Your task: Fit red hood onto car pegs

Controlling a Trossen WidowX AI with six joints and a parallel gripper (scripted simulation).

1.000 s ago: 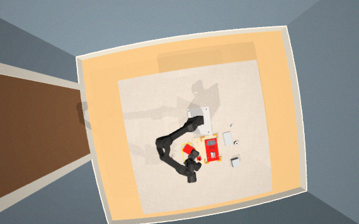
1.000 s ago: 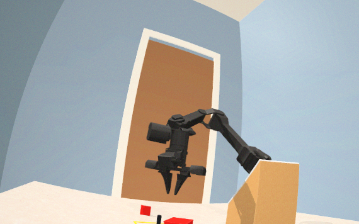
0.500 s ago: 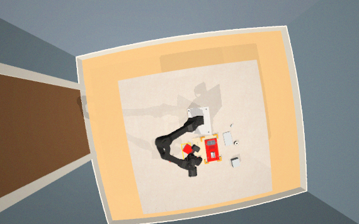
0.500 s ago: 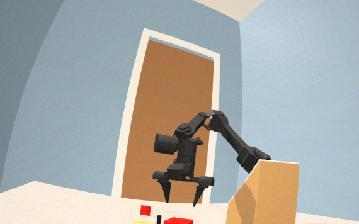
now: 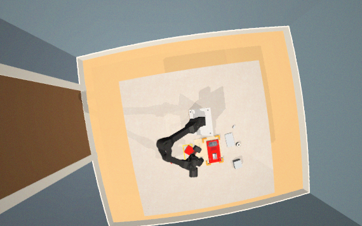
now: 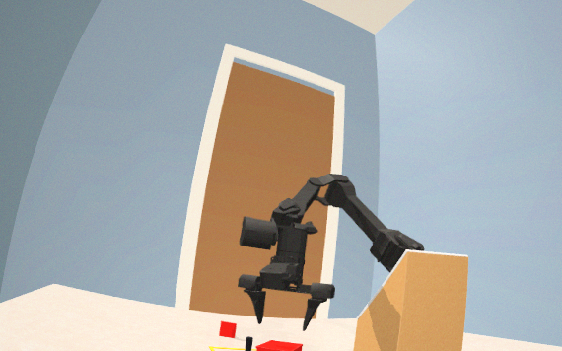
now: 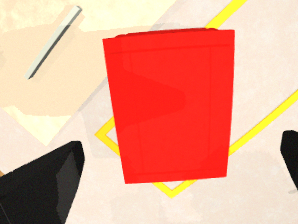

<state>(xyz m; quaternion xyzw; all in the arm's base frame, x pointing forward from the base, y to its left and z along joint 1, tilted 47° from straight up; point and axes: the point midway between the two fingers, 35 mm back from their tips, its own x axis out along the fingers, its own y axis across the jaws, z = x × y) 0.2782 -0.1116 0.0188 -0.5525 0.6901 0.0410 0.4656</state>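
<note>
Now: gripper tip 5 cm above the red hood. Round my gripper tip: small white wheel (43 cm to the left, 6 cm below, 2 cm behind); then jig (17 cm to the left, 6 cm below, 2 cm ahead).
</note>
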